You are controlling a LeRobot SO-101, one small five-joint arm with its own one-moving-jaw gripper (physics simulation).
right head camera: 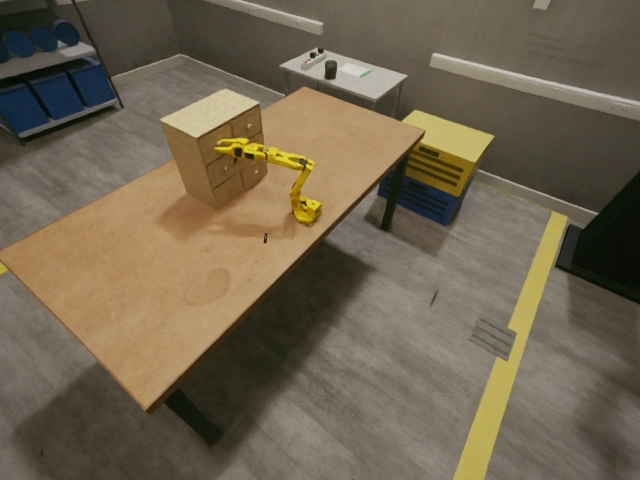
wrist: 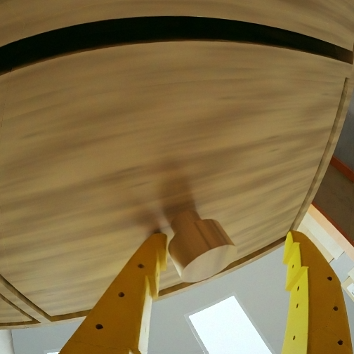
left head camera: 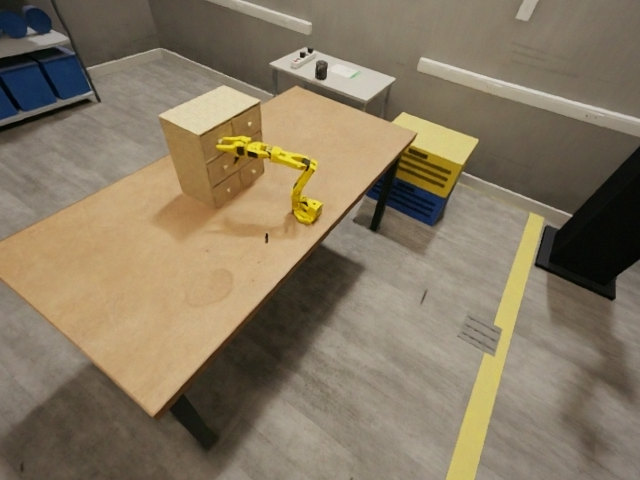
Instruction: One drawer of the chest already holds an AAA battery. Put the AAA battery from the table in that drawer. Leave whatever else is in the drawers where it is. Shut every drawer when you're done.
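Observation:
The AAA battery [left head camera: 266, 237] [right head camera: 265, 237] is a small dark cylinder on the table, in front of the chest and near the arm's base. The wooden chest of drawers [left head camera: 184, 155] [right head camera: 187, 155] stands farther back, and its drawer fronts look shut; their contents are hidden. My gripper [left head camera: 219, 144] [right head camera: 217, 145] [wrist: 226, 234] is at the chest's upper left drawer. It is open and grips nothing. In the wrist view the round knob [wrist: 202, 255] of that drawer shows between the two jaws, close to the left jaw and well apart from the right one.
The brown table [left head camera: 129, 299] [right head camera: 129, 304] carries the chest and the arm's base. A dark slit [wrist: 175, 28] runs along the drawer front's edge in the wrist view. A side table with a black cup [left head camera: 321, 69] [right head camera: 330, 69] stands behind, and yellow and blue crates [left head camera: 423, 160] stand beyond the table edge.

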